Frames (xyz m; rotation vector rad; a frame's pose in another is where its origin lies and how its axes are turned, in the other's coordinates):
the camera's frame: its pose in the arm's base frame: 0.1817 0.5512 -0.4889 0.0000 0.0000 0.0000
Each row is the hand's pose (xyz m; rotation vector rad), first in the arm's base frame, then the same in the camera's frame.
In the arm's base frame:
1: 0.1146 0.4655 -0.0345 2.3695 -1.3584 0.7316
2: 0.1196 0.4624 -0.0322 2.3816 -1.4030 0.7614
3: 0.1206 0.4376 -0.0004 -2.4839 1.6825 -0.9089
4: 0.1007 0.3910 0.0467 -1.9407 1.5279 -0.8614
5: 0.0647 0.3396 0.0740 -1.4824 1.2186 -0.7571
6: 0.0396 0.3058 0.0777 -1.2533 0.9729 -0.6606
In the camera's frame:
1: -0.0671 -0.0857 0.4544 2.3695 -1.3584 0.7316
2: -0.0621 -0.0888 0.4567 2.3816 -1.4030 0.7614
3: -0.0611 -0.1136 0.4885 -2.4839 1.6825 -0.9089
4: -0.0810 -0.1602 0.5356 -1.9407 1.5279 -0.8614
5: -0.1170 -0.2116 0.5629 -1.4824 1.2186 -0.7571
6: -0.1421 -0.2454 0.5666 -1.2533 0.9729 -0.6606

